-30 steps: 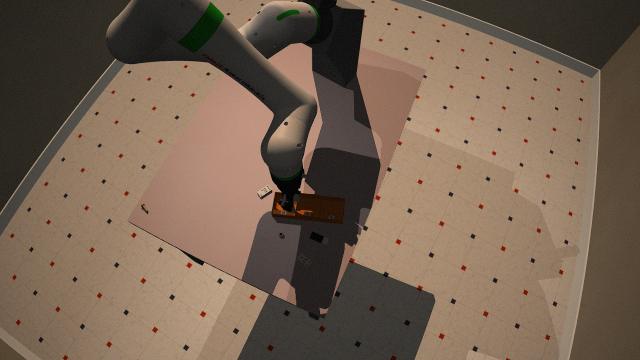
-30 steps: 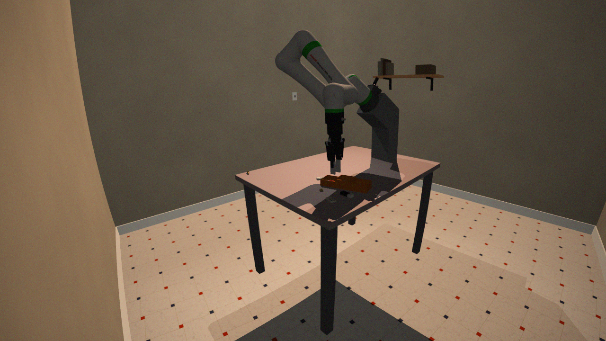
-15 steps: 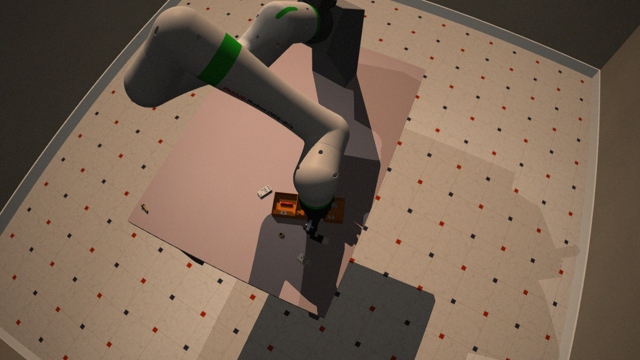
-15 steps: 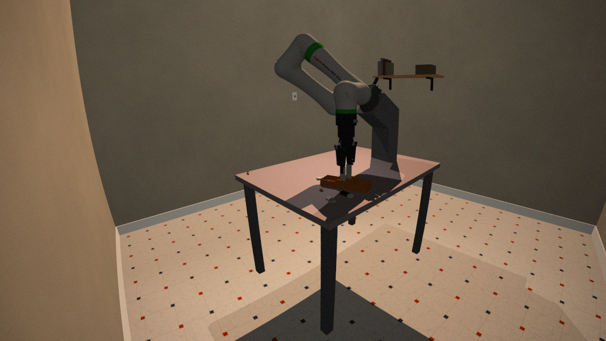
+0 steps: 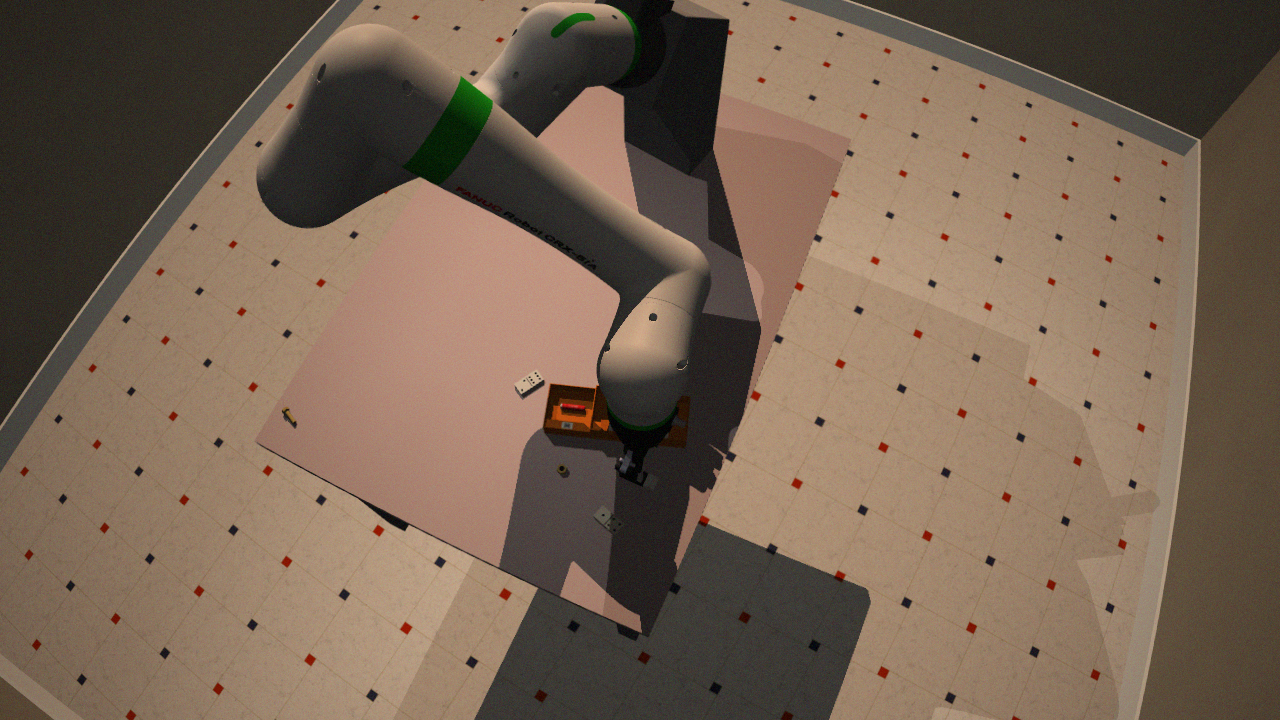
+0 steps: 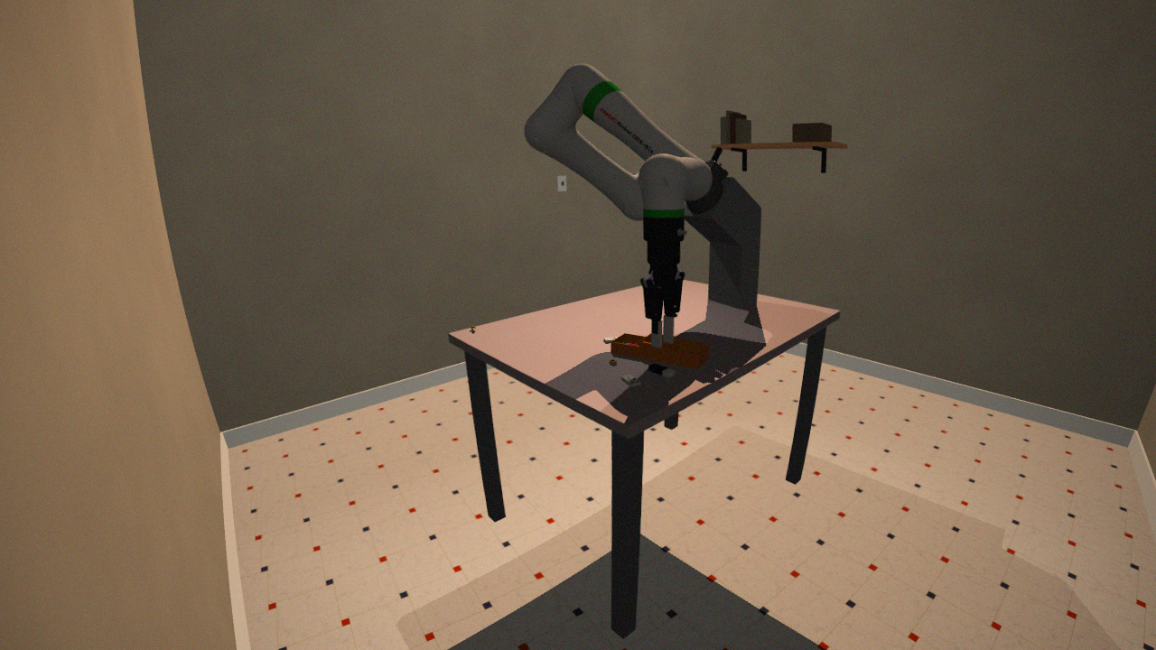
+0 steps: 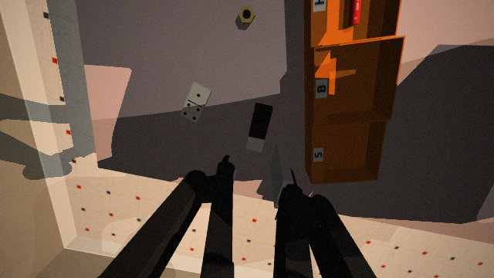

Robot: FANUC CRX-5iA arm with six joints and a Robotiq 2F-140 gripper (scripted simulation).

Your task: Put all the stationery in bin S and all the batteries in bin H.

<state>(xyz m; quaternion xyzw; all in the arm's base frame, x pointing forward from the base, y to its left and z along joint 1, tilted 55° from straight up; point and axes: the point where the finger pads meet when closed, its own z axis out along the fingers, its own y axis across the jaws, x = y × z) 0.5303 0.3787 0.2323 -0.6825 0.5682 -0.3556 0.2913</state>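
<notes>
My hand is 100 mm above the black block. Round my hand: grey domino 90 mm ahead, 100 mm below; then ring-like part 60 mm ahead, 120 mm to the right, 100 mm below; then red battery 40 mm behind, 170 mm to the right, 100 mm below.
</notes>
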